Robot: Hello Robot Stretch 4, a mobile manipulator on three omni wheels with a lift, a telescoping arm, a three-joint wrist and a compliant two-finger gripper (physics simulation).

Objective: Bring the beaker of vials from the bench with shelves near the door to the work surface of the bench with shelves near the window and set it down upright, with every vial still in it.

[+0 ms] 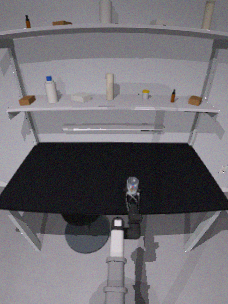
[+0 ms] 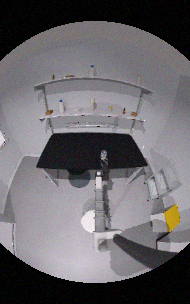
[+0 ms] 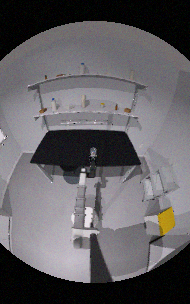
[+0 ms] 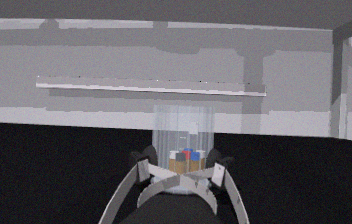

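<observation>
The clear beaker (image 1: 132,184) (image 2: 104,154) (image 3: 93,151) (image 4: 167,137) is upright over the front part of the black work surface (image 1: 75,172) (image 2: 65,150) (image 3: 60,147) (image 4: 60,170), right of its middle. Several amber vials (image 4: 187,161) with white, grey, red and blue caps stand inside it. My gripper (image 1: 133,192) (image 4: 182,159) is shut on the beaker, one fingertip pad on each side of its lower part. The beaker's base is partly hidden by the finger straps, and I cannot tell whether it touches the surface.
A lower shelf (image 1: 75,106) above the bench holds bottles, boxes and a yellow-lidded jar (image 1: 145,94). An upper shelf (image 1: 135,29) is above it. A round dark stool base (image 1: 87,240) is under the bench's front left. A glass-sided cart and a yellow-faced box (image 2: 172,218) stand at the right.
</observation>
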